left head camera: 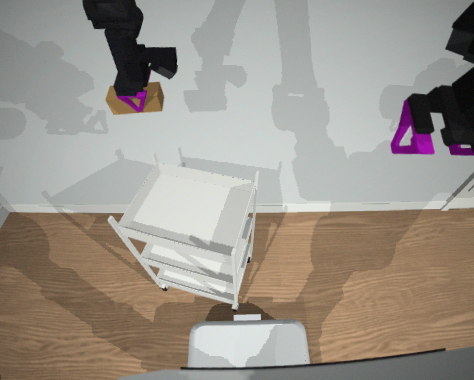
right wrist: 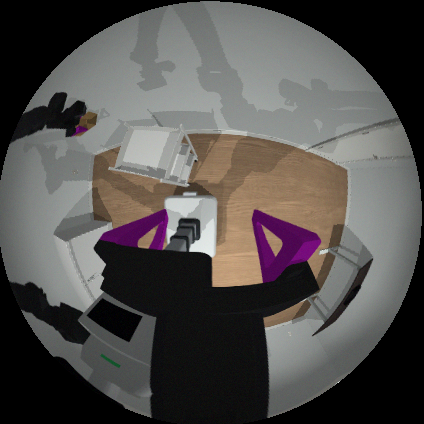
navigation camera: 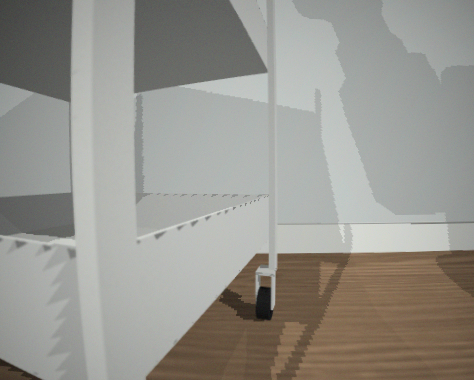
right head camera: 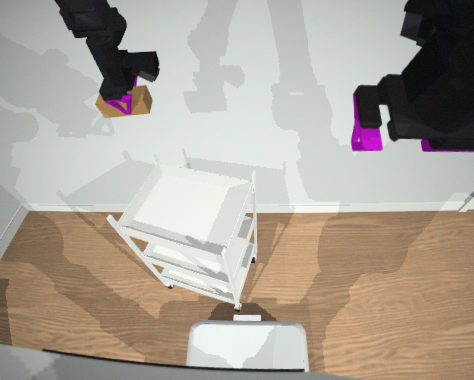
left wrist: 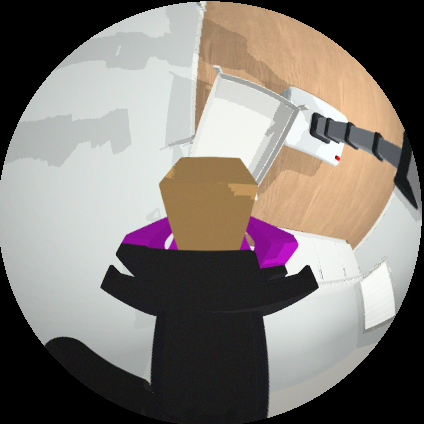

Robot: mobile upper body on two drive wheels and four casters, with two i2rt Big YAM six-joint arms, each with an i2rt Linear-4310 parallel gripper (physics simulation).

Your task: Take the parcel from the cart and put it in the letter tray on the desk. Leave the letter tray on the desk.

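Places are measured from the left arm's base along level axes (x ahead, y left, z up), in millimetres.
Where they show: left gripper, between the fingertips: (left head camera: 141,103) (right head camera: 130,106) (left wrist: 209,212); right gripper, between the fingertips: (left head camera: 422,149) (right wrist: 209,213) (right head camera: 388,146).
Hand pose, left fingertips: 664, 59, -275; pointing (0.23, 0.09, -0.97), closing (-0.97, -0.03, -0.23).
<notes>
After its pixels a point has its place, as x, y, z.
The parcel, a brown box (left head camera: 156,97) @(632, 3, -242) (right head camera: 144,100) @(639, 0, -246) (left wrist: 212,200) @(653, 12, -232) (right wrist: 90,119) @(652, 0, -254), is off the cart, in the air. My left gripper (left head camera: 135,102) @(664, 59, -275) (right head camera: 122,104) @(664, 59, -275) (right wrist: 87,123) @(664, 59, -275) is shut on it, with a purple finger on each side in the left wrist view. The white three-tier cart (left head camera: 175,202) @(691, 61, -747) (right head camera: 175,200) @(700, 59, -747) (left wrist: 235,120) @(666, -53, -747) (right wrist: 145,150) @(647, 8, -747) (navigation camera: 107,175) @(414, -178, -1180) stands below it, with no parcel on its top tier. My right gripper (left head camera: 441,148) (right head camera: 402,145) @(329, -445, -145) (right wrist: 209,213) @(329, -445, -145) is open and empty, well to the right of the cart in the head views. The letter tray does not show in these views.
My white base (left head camera: 225,345) @(214, -126, -1150) (right head camera: 225,345) @(212, -134, -1150) (left wrist: 300,100) @(216, -371, -1150) (right wrist: 207,212) @(163, -403, -1150) stands close to the cart. A brown-topped table (right wrist: 365,272) @(-606, -2867, -455) is at the right in the right wrist view; whether it is the desk is unclear. A white cabinet (right wrist: 90,247) @(-254, 1046, -861) stands at the left. A wall is behind the cart.
</notes>
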